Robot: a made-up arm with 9 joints. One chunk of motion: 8 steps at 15 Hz.
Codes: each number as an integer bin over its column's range. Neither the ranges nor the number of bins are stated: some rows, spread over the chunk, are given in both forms.
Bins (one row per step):
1: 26 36 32 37 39 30
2: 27 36 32 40 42 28
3: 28 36 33 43 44 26
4: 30 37 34 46 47 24
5: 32 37 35 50 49 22
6: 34 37 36 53 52 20
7: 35 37 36 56 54 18
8: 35 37 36 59 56 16
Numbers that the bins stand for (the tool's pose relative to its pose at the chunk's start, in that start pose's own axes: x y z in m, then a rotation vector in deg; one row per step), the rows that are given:
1: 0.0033 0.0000 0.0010 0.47 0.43 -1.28
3: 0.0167 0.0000 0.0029 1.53 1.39 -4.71
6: 0.0567 0.0022 0.0086 3.28 2.92 -9.87
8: 0.0633 0.0022 0.0086 4.34 3.69 -13.30
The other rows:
2: 0.0100 0.0000 0.0010 1.00 1.01 -3.00
4: 0.0300 0.0022 0.0048 2.05 1.96 -6.43
5: 0.0433 0.0022 0.0067 2.76 2.35 -8.15
7: 0.0633 0.0022 0.0086 3.81 3.31 -11.58

